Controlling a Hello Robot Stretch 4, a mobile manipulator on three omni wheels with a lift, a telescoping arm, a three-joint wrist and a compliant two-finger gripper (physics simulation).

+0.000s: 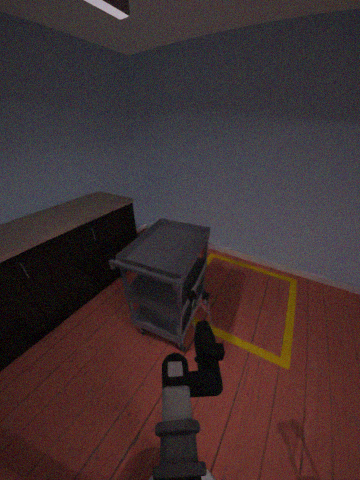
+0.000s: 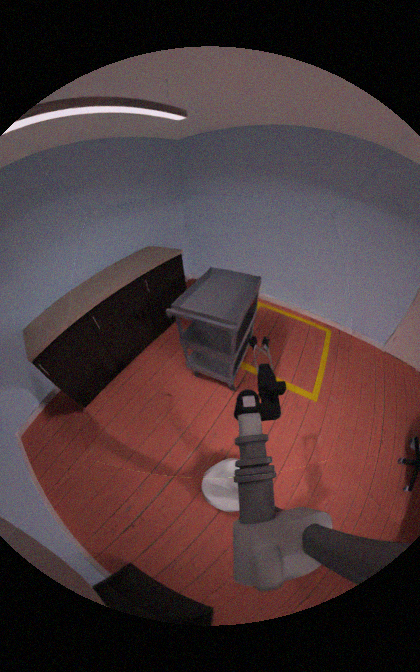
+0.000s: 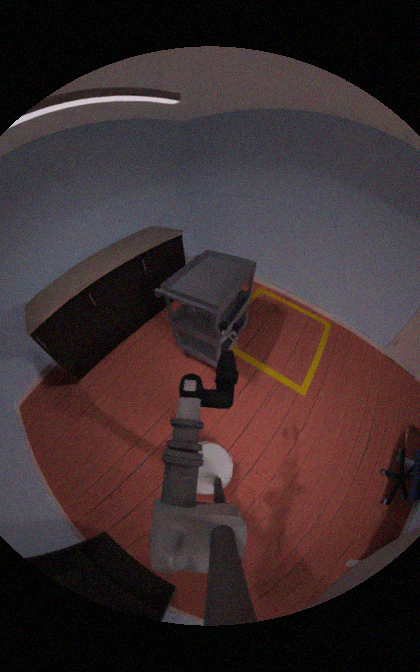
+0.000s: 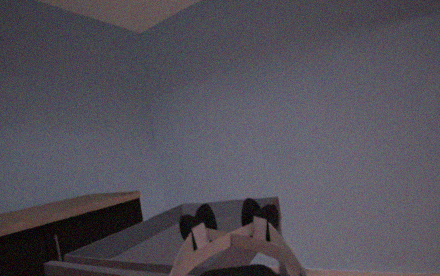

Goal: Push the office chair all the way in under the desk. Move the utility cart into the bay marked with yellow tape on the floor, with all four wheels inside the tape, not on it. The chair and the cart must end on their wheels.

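Seen in the pictures: gripper, fingertip midpoint: (image 1: 197,291) (image 3: 228,322) (image 4: 228,216); robot's base, origin of the base link: (image 3: 204,466).
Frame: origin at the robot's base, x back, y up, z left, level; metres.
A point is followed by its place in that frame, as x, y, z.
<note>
The grey three-shelf utility cart (image 1: 165,245) {-1.257, 0.766, 0.037} (image 2: 220,297) (image 3: 212,275) {-1.262, 0.766, 0.013} (image 4: 155,240) {-1.316, 0.766, 0.161} stands upright left of the yellow tape bay (image 1: 291,320) {-1.048, -0.027, -1.145} (image 2: 324,362) (image 3: 318,356) {-1.072, -0.027, -1.162} and hides the tape's left edge. Its front wheels show outside the tape; the rear wheels are hidden. My gripper (image 1: 199,295) {-0.583, 0.992, -0.100} (image 2: 259,342) (image 3: 228,330) {-0.583, 0.992, -0.100} (image 4: 228,216) {-0.583, 0.992, -0.100} is partly open, with a gap between the fingertips and nothing in it. It is at the cart's right side; contact cannot be told. Part of the office chair's black wheeled base (image 2: 414,461) (image 3: 398,479) {0.521, 0.064, -2.003} shows at the far right. The desk cannot be made out.
A long dark cabinet (image 1: 60,285) {-1.236, 0.404, 0.966} (image 2: 115,330) (image 3: 110,305) {-1.200, 0.515, 0.992} (image 4: 100,225) {-1.793, 0.751, 0.573} with a wood top stands against the left wall, close to the cart. Blue walls rise behind the cart and the bay. A dark flat object (image 2: 155,595) (image 3: 105,575) shows at the lower left.
</note>
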